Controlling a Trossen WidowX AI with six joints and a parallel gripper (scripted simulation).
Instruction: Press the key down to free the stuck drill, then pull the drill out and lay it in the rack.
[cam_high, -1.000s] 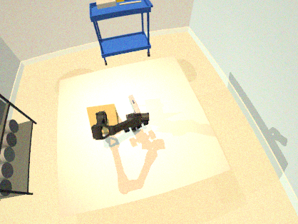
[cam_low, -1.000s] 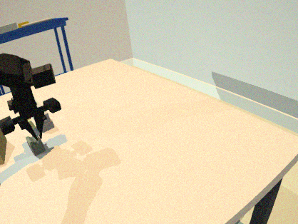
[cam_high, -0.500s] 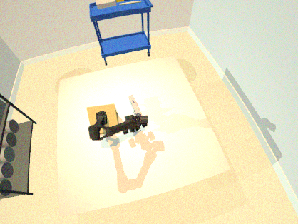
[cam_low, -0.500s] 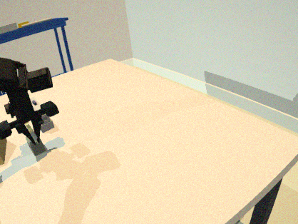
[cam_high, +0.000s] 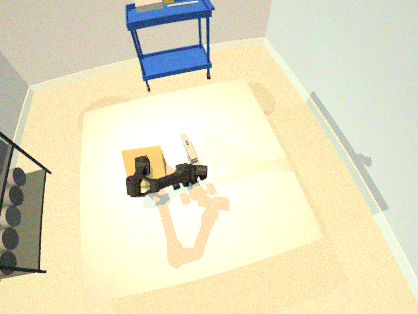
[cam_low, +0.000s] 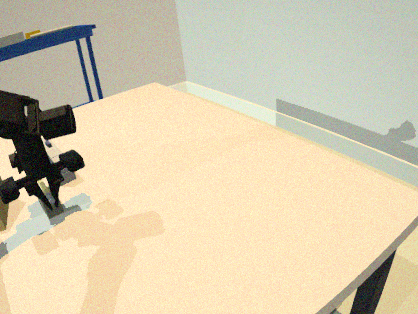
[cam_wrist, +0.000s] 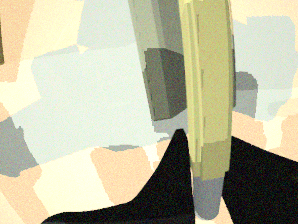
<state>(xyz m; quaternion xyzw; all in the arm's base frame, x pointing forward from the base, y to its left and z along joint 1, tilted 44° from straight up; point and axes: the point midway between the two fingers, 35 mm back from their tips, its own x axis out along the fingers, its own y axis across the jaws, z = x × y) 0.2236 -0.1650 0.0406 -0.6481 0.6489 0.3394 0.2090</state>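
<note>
Right now the drill is 1 cm behind my gripper tip, 4 cm to the left of it and 4 cm above it. From my gripper tip the other things lie so: grey block fixture 4 cm ahead, 23 cm to the left, 2 cm above; grey block 1 cm behind, 5 cm to the left, 1 cm below; dark key 3 cm ahead, 26 cm to the left, 3 cm above.
</note>
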